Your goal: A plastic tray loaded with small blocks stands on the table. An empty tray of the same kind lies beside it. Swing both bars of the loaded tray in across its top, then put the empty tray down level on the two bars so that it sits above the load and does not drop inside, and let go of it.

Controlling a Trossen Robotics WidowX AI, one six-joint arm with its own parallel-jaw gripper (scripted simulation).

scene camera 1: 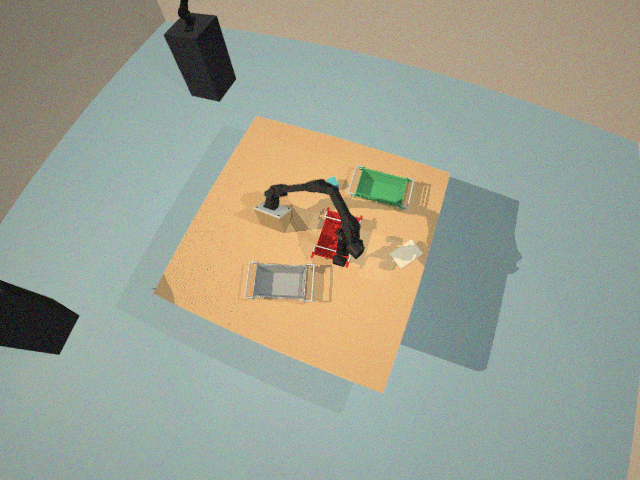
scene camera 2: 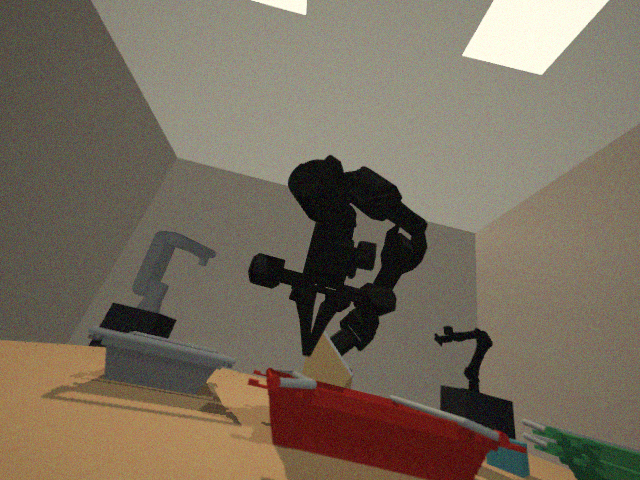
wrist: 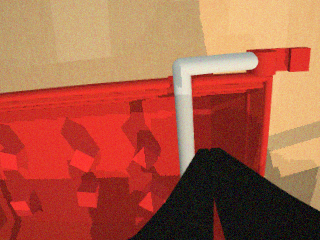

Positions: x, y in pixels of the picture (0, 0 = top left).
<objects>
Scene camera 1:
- grey tray: 271, 280
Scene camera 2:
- my gripper: 306, 356
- grey tray: 137, 358
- wire bar: 485, 431
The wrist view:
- my gripper: 208, 158
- wire bar: 182, 69
</objects>
